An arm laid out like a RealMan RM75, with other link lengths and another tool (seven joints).
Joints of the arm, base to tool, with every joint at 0 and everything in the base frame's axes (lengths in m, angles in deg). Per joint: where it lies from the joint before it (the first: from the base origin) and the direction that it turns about. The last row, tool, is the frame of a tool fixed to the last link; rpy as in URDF.
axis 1: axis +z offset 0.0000 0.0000 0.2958
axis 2: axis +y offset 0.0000 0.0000 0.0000
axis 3: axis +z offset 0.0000 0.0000 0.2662
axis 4: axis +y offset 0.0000 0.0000 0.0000
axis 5: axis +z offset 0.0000 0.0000 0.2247
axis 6: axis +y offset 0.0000 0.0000 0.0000
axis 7: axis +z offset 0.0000 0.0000 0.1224
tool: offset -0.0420 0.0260 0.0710 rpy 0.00 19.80 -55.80
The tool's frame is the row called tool.
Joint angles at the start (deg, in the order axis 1, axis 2, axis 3, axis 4, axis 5, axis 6, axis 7):
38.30, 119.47, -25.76, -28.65, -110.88, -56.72, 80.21
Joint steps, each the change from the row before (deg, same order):
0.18, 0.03, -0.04, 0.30, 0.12, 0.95, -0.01
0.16, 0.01, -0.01, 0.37, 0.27, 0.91, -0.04
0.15, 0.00, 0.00, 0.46, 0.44, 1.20, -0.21
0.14, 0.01, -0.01, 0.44, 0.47, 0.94, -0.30
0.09, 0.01, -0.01, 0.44, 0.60, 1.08, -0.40
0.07, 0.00, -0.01, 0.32, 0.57, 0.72, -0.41
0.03, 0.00, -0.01, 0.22, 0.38, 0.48, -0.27
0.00, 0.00, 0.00, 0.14, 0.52, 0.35, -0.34
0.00, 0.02, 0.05, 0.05, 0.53, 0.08, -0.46
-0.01, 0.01, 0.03, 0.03, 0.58, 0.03, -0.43
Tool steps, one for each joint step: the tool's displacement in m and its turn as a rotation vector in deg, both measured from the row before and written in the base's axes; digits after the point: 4 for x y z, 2 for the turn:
0.0012, 0.0020, -0.0008, 0.29, -0.19, -0.61
0.0013, 0.0019, -0.0005, 0.34, -0.04, -0.63
0.0021, 0.0022, -0.0003, 0.55, -0.13, -0.81
0.0014, 0.0017, -0.0005, 0.45, -0.07, -0.58
0.0021, 0.0017, -0.0001, 0.59, -0.12, -0.70
0.0012, 0.0013, 0.0002, 0.49, -0.06, -0.41
0.0009, 0.0007, 0.0001, 0.31, -0.04, -0.30
0.0006, 0.0007, 0.0007, 0.41, 0.03, -0.18
-0.0003, 0.0004, 0.0009, 0.39, 0.06, 0.10
-0.0004, 0.0004, 0.0011, 0.41, 0.11, 0.12

